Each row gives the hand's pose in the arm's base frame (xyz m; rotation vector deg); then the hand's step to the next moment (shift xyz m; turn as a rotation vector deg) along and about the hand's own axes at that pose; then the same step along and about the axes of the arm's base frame.
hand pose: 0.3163 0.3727 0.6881 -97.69 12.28 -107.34
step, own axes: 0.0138 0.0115 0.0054 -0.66 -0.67 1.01
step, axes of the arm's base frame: 0.0087 -0.0151 0.0070 0.75 1.15 -0.07
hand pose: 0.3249 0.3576 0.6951 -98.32 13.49 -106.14
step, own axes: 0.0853 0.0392 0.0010 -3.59 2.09 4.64
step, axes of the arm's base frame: 0.0138 -0.0766 0.0525 5.01 1.43 -3.41
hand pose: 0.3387 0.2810 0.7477 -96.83 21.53 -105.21
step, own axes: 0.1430 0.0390 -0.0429 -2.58 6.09 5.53
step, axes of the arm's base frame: -0.0324 -0.1246 0.0851 6.84 -2.11 -4.81
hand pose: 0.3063 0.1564 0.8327 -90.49 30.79 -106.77
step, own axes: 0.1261 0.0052 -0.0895 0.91 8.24 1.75
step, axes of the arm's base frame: -0.0968 -0.0987 0.0695 3.29 -6.39 -4.48
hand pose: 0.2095 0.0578 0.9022 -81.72 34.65 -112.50
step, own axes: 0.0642 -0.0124 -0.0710 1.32 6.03 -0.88
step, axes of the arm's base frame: -0.0841 -0.0373 0.0291 0.21 -5.15 -3.52
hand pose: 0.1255 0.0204 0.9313 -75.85 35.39 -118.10
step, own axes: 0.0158 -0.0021 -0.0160 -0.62 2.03 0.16
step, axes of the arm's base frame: -0.0202 -0.0087 0.0052 0.83 -1.01 -1.68
